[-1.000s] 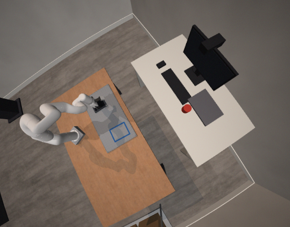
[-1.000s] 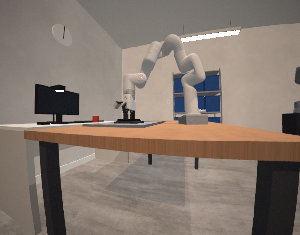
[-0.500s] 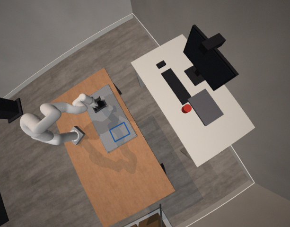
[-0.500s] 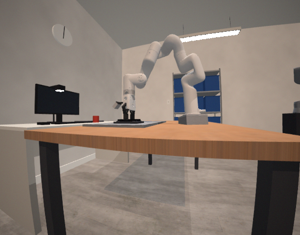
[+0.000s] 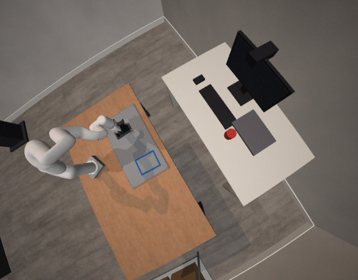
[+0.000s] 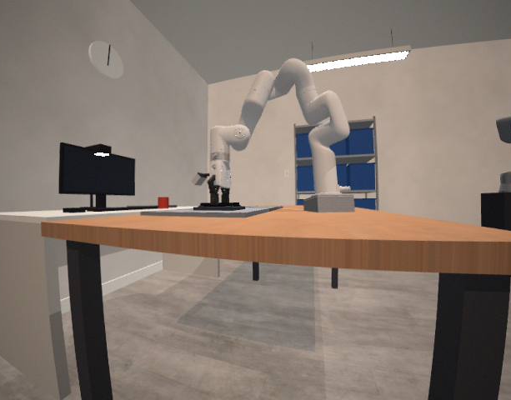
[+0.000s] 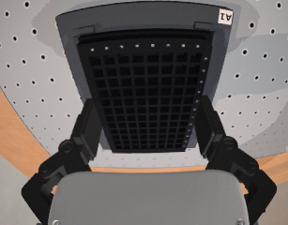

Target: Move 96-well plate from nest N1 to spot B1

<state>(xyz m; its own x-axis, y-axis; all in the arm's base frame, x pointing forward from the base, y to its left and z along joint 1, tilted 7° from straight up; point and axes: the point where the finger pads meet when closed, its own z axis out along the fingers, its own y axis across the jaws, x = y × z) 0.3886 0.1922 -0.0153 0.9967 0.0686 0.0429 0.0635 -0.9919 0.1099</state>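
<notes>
My gripper is now 10 mm above the black 96-well plate. Also, from my hand: dark plate nest N1 (20 mm below).
</notes>
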